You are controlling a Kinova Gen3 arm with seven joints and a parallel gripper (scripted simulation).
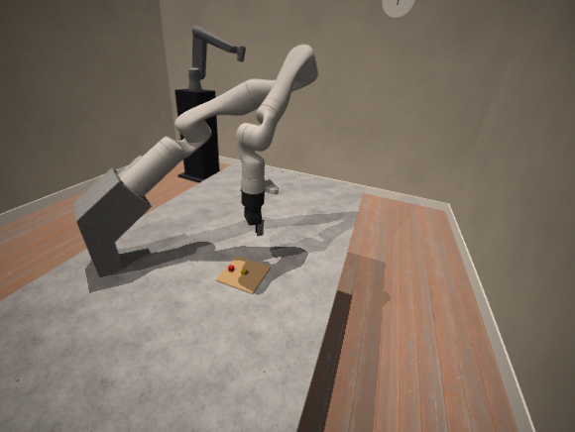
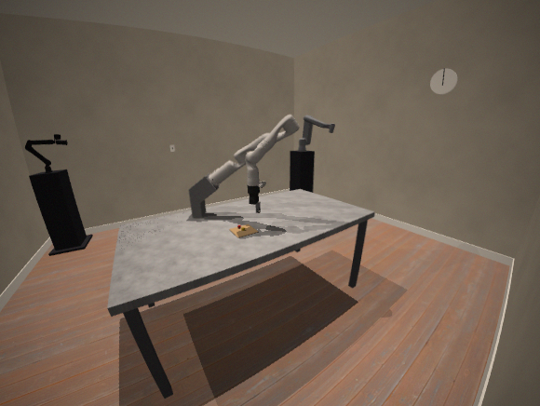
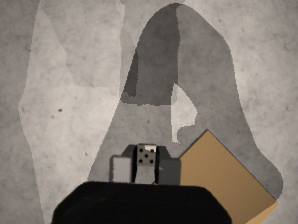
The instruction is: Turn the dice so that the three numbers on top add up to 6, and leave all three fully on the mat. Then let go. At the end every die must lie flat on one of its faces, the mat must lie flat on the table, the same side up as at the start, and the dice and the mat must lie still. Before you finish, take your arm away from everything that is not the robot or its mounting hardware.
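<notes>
The yellow die is 110 mm to the right of my hand and 110 mm below it. Round my hand: tan mat 110 mm to the right, 120 mm below; white die 10 mm below; red die 40 mm behind, 120 mm to the right, 110 mm below.
</notes>
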